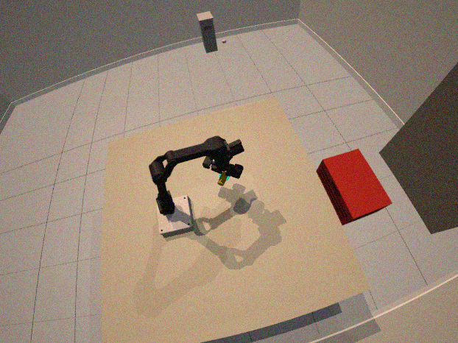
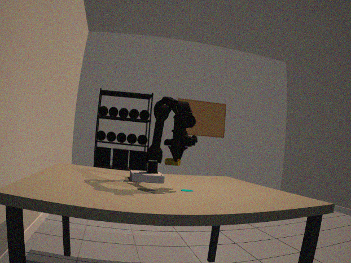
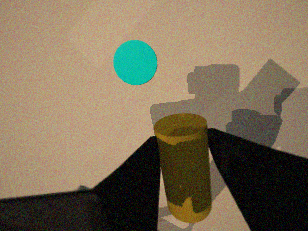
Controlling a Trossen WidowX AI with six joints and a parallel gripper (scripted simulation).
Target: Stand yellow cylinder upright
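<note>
The cyan circle is 140 mm below my gripper tip, 60 mm to the left of it and 10 mm behind it. The rest, counted from my gripper tip: yellow tall cylinder: 20 mm to the right, 10 mm behind.
</note>
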